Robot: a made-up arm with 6 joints. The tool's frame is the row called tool.
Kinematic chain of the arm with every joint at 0, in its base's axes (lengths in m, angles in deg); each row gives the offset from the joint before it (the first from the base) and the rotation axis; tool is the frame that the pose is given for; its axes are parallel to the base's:
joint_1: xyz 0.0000 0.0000 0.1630 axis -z
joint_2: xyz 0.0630 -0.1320 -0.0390 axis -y
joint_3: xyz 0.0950 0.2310 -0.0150 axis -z
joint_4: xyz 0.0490 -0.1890 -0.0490 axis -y
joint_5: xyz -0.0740 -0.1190 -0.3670 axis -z
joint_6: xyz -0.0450 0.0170 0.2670 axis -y
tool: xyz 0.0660 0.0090 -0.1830
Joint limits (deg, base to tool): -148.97..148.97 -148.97..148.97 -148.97..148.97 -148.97..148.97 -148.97..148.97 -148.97..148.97
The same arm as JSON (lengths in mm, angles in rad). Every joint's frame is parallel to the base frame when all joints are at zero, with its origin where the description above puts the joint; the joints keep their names.
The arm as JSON. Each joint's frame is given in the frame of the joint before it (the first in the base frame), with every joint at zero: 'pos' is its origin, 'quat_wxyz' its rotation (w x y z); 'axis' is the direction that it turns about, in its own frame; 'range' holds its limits. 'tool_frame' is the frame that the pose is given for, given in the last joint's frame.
{"length_unit": "mm", "angle_unit": "rad", "joints": [{"joint": "joint_1", "pos": [0.0, 0.0, 163.0], "quat_wxyz": [1.0, 0.0, 0.0, 0.0], "axis": [0.0, 0.0, -1.0], "range": [-2.6, 2.6]}, {"joint": "joint_2", "pos": [63.0, -132.0, -39.0], "quat_wxyz": [1.0, 0.0, 0.0, 0.0], "axis": [0.0, -1.0, 0.0], "range": [-2.6, 2.6]}, {"joint": "joint_3", "pos": [95.0, 231.0, -15.0], "quat_wxyz": [1.0, 0.0, 0.0, 0.0], "axis": [0.0, 0.0, -1.0], "range": [-2.6, 2.6]}, {"joint": "joint_4", "pos": [49.0, -189.0, -49.0], "quat_wxyz": [1.0, 0.0, 0.0, 0.0], "axis": [0.0, -1.0, 0.0], "range": [-2.6, 2.6]}, {"joint": "joint_5", "pos": [-74.0, -119.0, -367.0], "quat_wxyz": [1.0, 0.0, 0.0, 0.0], "axis": [0.0, 0.0, -1.0], "range": [-2.6, 2.6]}, {"joint": "joint_6", "pos": [-45.0, 17.0, 267.0], "quat_wxyz": [1.0, 0.0, 0.0, 0.0], "axis": [0.0, -1.0, 0.0], "range": [-2.6, 2.6]}], "tool_frame": {"pos": [66.0, 9.0, -183.0], "quat_wxyz": [1.0, 0.0, 0.0, 0.0]}}
